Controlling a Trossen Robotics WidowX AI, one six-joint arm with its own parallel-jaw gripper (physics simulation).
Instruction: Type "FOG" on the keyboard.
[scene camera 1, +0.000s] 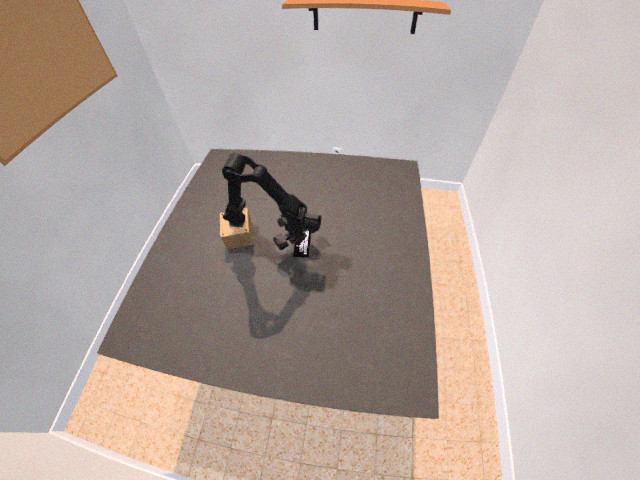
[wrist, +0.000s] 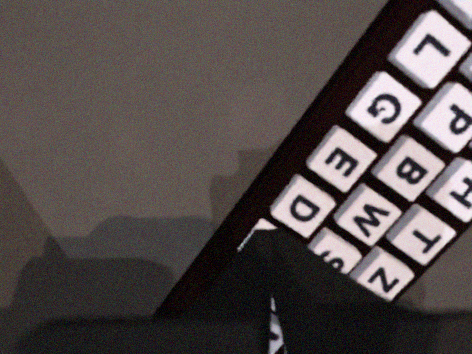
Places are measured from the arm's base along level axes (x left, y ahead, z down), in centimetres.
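Pixels of known places: gripper, fingertip midpoint: (scene camera 1: 297, 244) (wrist: 267, 241); arm's base, link origin: (scene camera 1: 237, 220).
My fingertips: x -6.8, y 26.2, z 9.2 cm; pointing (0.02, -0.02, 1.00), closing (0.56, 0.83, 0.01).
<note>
Ahead of a thing's pixels: the offset from my fingertips to its top centre. Level surfaces: height alone.
The keyboard {dx +3.9, dy +2.0, dz -0.5 cm} (scene camera 1: 301, 250) (wrist: 345, 82) is a dark board with white letter keys, lying on the dark mat. In the wrist view it runs slantwise, with the G key {dx +5.3, dy +0.3, dz -0.5 cm} (wrist: 384, 107), L key {dx +7.2, dy +0.3, dz -0.5 cm} (wrist: 429, 49), E key {dx +3.5, dy +0.2, dz -0.5 cm} (wrist: 341, 159), D key {dx +1.7, dy +0.1, dz -0.5 cm} (wrist: 303, 206), W key {dx +2.5, dy +2.0, dz -0.5 cm} (wrist: 368, 214) and Z key {dx +1.1, dy +3.8, dz -0.5 cm} (wrist: 382, 281) in sight. My gripper (wrist: 267, 241) is shut and empty. Its dark tips cover the key beside D and part of the S key {dx +0.7, dy +1.9, dz -0.5 cm} (wrist: 334, 251). The F and O keys cannot be made out. Whether the tips touch a key cannot be told.
The arm stands on a wooden block (scene camera 1: 236, 237) left of the keyboard, on the dark mat {dz +1.2 cm} (scene camera 1: 330, 341). Its shadow falls across the mat. A wall shelf (scene camera 1: 367, 6) is at the back and a brown panel (scene camera 1: 49, 67) is at the upper left.
</note>
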